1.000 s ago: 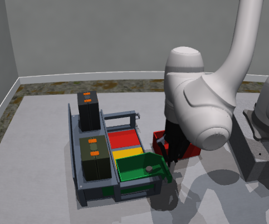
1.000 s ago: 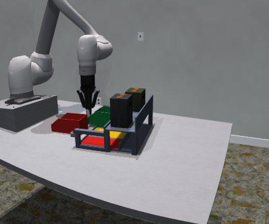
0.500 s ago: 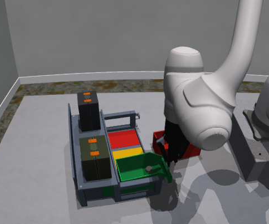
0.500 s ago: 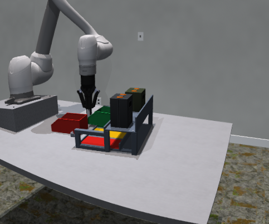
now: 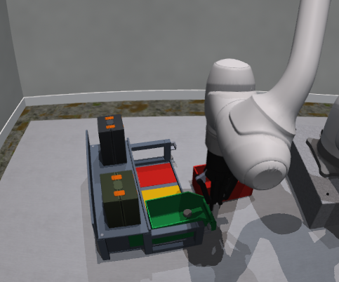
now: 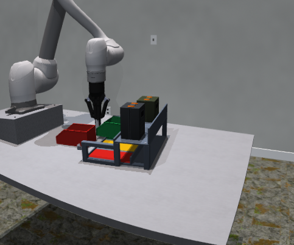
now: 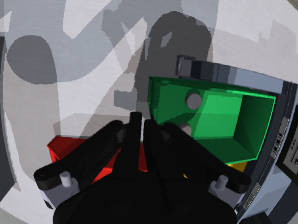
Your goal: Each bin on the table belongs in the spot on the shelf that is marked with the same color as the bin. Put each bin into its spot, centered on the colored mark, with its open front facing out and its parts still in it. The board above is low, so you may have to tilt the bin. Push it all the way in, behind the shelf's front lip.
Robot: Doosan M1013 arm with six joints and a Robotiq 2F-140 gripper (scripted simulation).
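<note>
Right now the green bin is 90 mm ahead of my hand and 20 mm to the left of it. From my hand the other things lie so: red bin (40 mm behind, 130 mm to the right, 20 mm below).
</note>
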